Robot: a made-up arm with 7 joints.
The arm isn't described. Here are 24 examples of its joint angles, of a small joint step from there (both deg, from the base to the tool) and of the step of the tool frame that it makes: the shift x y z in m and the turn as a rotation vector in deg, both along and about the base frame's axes.
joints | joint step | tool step
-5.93 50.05 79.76 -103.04 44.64 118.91 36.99 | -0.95 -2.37 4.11 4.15 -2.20 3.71 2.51 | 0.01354 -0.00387 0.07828 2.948 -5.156 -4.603
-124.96 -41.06 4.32 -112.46 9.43 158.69 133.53 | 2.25 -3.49 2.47 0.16 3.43 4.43 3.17 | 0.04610 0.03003 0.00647 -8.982 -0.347 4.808
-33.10 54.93 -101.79 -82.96 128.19 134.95 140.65 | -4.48 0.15 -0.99 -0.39 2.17 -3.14 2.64 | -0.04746 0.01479 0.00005 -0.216 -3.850 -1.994
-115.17 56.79 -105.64 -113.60 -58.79 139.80 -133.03 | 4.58 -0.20 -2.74 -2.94 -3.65 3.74 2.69 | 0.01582 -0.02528 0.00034 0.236 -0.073 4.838
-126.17 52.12 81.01 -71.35 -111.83 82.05 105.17 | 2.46 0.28 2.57 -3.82 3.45 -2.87 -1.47 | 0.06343 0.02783 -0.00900 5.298 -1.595 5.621
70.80 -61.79 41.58 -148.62 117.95 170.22 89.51 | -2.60 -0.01 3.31 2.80 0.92 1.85 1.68 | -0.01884 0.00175 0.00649 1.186 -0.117 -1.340
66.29 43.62 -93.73 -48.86 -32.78 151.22 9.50 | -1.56 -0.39 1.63 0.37 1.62 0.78 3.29 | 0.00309 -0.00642 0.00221 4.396 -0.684 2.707
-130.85 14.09 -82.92 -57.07 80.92 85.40 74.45 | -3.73 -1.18 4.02 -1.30 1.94 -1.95 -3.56 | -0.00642 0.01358 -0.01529 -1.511 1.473 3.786
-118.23 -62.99 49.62 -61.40 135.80 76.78 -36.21 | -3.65 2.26 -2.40 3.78 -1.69 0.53 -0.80 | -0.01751 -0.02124 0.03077 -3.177 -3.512 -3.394
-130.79 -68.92 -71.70 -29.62 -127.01 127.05 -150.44 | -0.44 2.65 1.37 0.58 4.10 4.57 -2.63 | 0.00021 -0.03387 0.03775 5.755 -0.779 4.294
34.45 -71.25 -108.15 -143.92 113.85 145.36 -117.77 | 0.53 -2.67 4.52 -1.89 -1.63 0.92 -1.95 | 0.02271 0.01325 0.02368 -4.441 -3.329 4.356
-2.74 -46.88 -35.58 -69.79 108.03 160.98 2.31 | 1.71 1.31 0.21 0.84 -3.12 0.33 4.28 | 0.01255 -0.00275 0.00797 0.311 1.283 2.870
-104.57 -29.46 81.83 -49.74 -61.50 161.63 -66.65 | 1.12 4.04 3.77 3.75 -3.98 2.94 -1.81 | -0.03592 0.00793 0.01908 -3.116 -1.799 4.735
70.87 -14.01 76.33 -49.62 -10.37 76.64 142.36 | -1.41 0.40 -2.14 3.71 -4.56 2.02 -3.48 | 0.03637 0.00493 0.03277 6.953 1.498 -2.456
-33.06 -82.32 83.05 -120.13 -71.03 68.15 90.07 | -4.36 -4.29 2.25 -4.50 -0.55 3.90 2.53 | 0.05656 -0.04514 -0.04382 -6.731 0.090 -4.774
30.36 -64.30 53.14 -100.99 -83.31 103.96 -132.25 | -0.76 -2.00 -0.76 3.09 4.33 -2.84 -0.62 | -0.02101 -0.01891 0.02009 4.796 2.420 1.032
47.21 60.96 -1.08 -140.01 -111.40 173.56 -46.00 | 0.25 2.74 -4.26 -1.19 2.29 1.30 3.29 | 0.00759 -0.02464 -0.01253 -5.968 -0.861 -7.434
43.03 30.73 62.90 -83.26 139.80 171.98 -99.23 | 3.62 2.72 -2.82 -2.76 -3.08 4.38 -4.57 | -0.00982 -0.00958 -0.04264 -6.977 -8.304 2.387
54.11 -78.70 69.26 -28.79 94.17 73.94 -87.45 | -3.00 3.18 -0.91 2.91 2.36 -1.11 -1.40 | -0.00127 0.02384 0.03660 -2.181 0.400 1.537
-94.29 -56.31 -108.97 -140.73 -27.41 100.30 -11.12 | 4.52 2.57 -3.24 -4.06 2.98 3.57 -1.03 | 0.02032 -0.03838 -0.02528 -1.400 -3.143 2.197
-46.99 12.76 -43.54 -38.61 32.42 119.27 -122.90 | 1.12 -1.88 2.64 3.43 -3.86 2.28 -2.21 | 0.00925 0.04763 0.02748 -7.848 1.986 1.474
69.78 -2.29 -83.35 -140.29 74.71 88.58 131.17 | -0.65 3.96 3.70 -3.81 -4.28 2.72 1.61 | -0.02314 0.01319 -0.02276 -7.714 6.850 4.567
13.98 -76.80 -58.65 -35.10 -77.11 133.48 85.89 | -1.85 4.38 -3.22 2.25 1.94 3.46 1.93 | 0.01147 0.03669 0.03270 -2.848 2.189 -5.525
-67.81 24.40 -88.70 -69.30 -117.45 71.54 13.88 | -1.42 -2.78 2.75 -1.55 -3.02 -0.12 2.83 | -0.01647 0.01111 -0.01035 1.189 0.438 1.324
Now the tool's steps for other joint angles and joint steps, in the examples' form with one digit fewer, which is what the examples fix.
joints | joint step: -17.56 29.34 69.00 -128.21 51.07 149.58 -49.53 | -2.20 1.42 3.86 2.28 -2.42 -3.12 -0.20
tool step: 0.0019 0.0193 0.0241 3.85 -0.51 4.12
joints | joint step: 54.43 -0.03 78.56 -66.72 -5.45 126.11 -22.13 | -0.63 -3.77 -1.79 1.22 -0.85 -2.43 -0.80
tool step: -0.0101 -0.0205 0.0066 3.06 -4.01 -2.63
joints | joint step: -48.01 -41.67 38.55 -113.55 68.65 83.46 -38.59 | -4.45 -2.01 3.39 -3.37 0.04 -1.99 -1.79
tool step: 0.0118 -0.0056 -0.0388 -2.13 3.66 -0.77
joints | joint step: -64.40 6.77 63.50 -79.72 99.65 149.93 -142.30 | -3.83 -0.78 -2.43 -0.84 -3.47 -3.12 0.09
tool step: -0.0126 -0.0552 0.0047 -4.54 0.40 -3.54
